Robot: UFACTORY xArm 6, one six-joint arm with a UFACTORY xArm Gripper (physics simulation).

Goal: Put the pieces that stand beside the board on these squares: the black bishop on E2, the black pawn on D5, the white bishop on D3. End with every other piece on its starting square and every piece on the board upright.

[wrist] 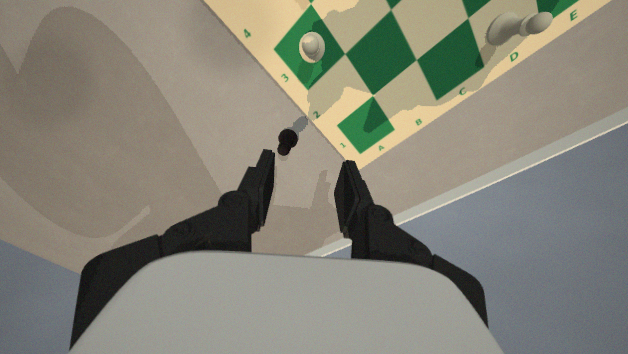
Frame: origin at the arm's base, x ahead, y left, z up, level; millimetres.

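Where they show: gripper, fingertip midpoint: [307, 172].
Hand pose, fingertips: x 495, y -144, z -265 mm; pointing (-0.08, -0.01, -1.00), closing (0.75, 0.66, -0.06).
After its pixels a point has its place.
My gripper [307, 172] @[x 495, y -144, z -265 mm] is half open with nothing between its fingers, in the lower middle of the wrist view. A small black piece with a round head, which looks like the black pawn [286, 140] @[x 477, y -156, z -310 mm], stands on the table beside the board's left edge, near the labels 1 and 2. It is just beyond the left fingertip, outside the gap. The board [263, 60] @[x 421, y -128, z -318 mm] fills the upper right; squares D5, D3 and E2 are not clearly in view. No black bishop shows. I cannot tell whether either white piece in view is the white bishop.
A white piece [311, 46] @[x 440, y -95, z -287 mm] stands on green A3. Another white piece [519, 28] @[x 511, y 11, z -298 mm] is on D1, near the upper right, seen at a slant. The pale table edge [450, 196] runs along the lower right. Large shadows lie on the table at the left.
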